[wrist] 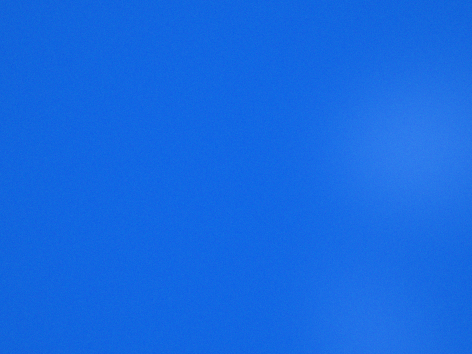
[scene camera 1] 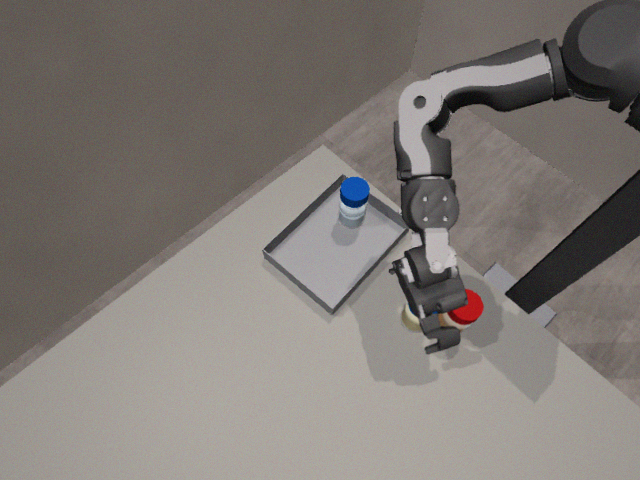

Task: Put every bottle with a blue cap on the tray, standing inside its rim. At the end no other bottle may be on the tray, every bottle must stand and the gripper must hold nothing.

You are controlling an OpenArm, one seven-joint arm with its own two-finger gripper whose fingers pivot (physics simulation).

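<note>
A blue-capped bottle (scene camera 1: 354, 201) stands inside the rim of the grey tray (scene camera 1: 297, 283), near its far corner. A second blue-capped bottle (scene camera 1: 411, 321) with a pale yellow body stands on the table outside the tray, partly hidden under the gripper. My gripper (scene camera 1: 416, 308) is open, low over this bottle, with its fingers spread to either side. In the wrist view a blue cap (wrist: 225, 175) fills the picture, very close to the camera. The fingertips do not show there.
A red-capped bottle (scene camera 1: 466, 306) stands close to the right of the gripper, partly covered by it. The table edge (scene camera 1: 583, 361) runs beyond it. The tray's near right wall (scene camera 1: 370, 271) is to the left of the gripper.
</note>
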